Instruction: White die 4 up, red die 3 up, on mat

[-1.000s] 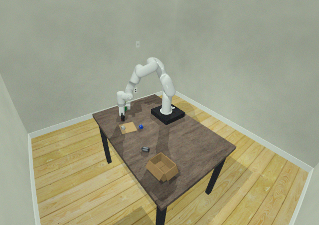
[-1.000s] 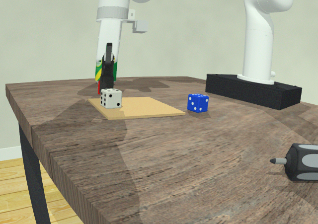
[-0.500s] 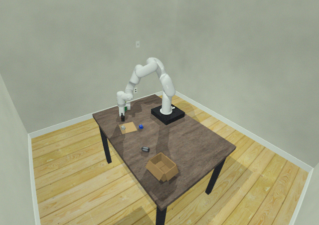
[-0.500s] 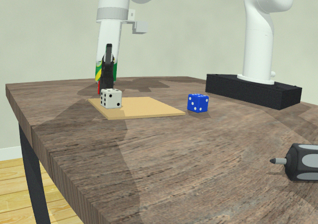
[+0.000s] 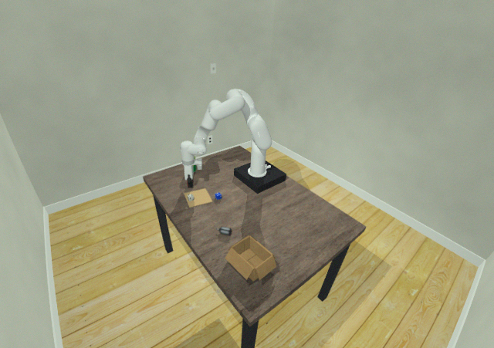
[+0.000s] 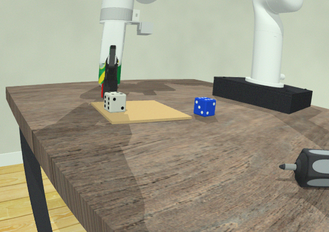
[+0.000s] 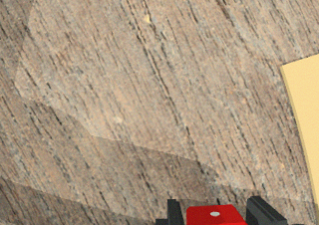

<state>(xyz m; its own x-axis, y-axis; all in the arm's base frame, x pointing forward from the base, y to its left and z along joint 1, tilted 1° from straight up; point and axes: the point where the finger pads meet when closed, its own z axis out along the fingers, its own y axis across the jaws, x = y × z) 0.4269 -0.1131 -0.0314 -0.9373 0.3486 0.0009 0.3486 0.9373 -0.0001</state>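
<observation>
Right now my hand is 10 mm above the red die. Round my hand: green can 160 mm to the right, 60 mm behind, 40 mm above; white die 140 mm to the left, 40 mm ahead; tan mat 140 mm to the left, 20 mm below.
</observation>
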